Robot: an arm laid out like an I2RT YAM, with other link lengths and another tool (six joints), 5 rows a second.
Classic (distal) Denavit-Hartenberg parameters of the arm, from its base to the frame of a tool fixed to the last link. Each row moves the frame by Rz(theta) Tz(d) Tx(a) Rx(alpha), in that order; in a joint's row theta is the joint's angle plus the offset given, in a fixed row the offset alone. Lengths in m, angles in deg.
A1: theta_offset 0  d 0.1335  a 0.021  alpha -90
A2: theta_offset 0  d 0  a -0.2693  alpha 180
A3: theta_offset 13.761  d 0  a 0.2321  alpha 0
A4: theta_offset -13.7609  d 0.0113  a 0.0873  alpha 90
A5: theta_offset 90  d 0.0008  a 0  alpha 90
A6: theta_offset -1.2  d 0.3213  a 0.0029  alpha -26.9
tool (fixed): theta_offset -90  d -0.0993  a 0  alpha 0
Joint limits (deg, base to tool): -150..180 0..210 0..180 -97..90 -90..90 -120..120
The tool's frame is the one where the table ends.
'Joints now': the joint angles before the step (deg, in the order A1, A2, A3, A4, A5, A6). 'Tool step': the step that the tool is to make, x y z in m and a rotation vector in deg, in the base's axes. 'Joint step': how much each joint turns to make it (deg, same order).
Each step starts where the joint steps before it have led.
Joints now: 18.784, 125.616, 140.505, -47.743, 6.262, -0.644
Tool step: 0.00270, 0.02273, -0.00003, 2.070, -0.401, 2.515
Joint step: 1.024, 1.732, 1.783, 0.945, -2.235, 0.743
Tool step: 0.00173, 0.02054, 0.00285, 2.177, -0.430, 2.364
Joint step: 0.838, 1.924, 2.772, 0.267, -2.288, 0.827
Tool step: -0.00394, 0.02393, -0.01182, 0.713, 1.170, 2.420
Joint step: 1.554, 1.147, 0.039, 0.270, -1.306, 0.485
